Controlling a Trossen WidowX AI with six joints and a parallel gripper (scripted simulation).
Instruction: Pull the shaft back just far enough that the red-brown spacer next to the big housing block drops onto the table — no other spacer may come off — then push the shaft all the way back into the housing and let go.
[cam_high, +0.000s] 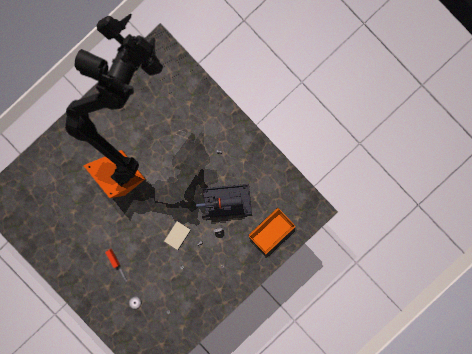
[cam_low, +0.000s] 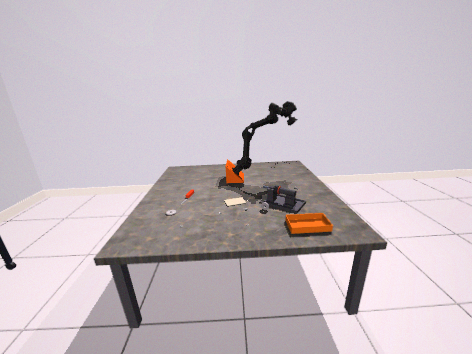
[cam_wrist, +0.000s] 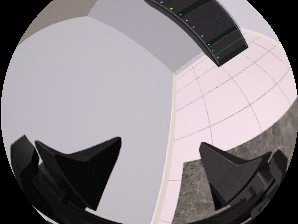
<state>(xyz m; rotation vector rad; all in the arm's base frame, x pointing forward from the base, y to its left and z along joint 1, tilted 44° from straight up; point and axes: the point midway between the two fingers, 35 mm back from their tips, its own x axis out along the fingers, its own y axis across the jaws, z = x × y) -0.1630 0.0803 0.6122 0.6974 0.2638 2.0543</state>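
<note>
The blue-grey shaft lies 530 mm ahead of my gripper tip, 390 mm below it and 300 mm to the right of it. Also, from my gripper tip: beige card: 550 mm to the right, 510 mm ahead, 470 mm below; red-brown spacer: 550 mm ahead, 390 mm below, 270 mm to the right; small grey part: 640 mm ahead, 440 mm below, 380 mm to the right.
</note>
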